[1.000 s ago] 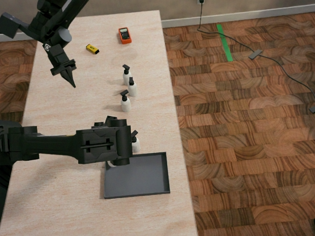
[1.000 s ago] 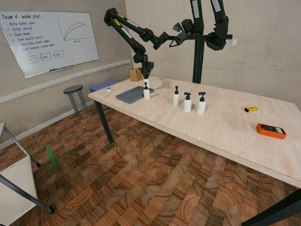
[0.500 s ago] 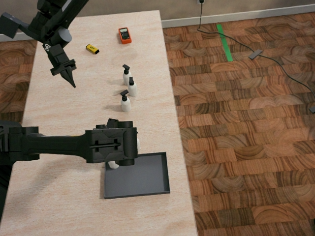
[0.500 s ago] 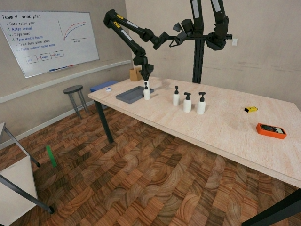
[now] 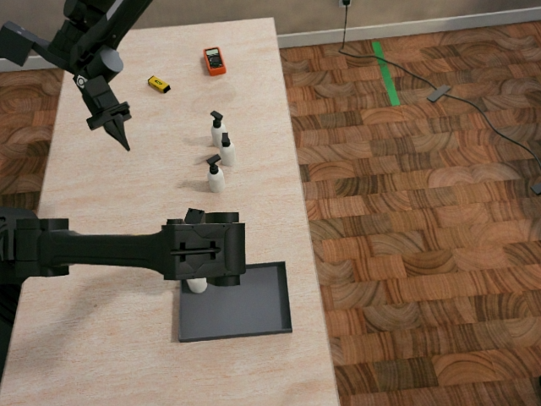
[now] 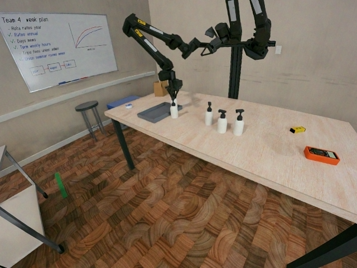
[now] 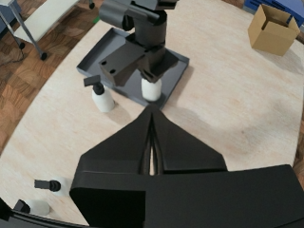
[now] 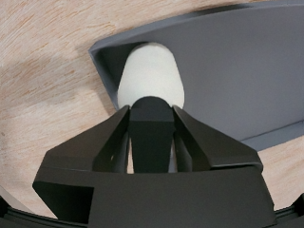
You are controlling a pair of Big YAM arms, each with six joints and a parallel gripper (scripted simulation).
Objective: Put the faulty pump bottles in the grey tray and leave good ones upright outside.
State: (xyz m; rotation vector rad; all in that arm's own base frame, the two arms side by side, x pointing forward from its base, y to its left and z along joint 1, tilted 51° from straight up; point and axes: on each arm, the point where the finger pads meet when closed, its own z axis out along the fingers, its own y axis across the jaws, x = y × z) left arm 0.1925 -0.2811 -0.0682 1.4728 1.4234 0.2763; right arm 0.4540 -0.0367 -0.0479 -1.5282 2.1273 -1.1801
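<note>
Right now the grey tray is 100 mm ahead of my right hand, 90 mm below it and 60 mm to the right of it. The rest, counted from my right hand: orange multimeter: 940 mm to the left, 90 mm below, 20 mm ahead.
</note>
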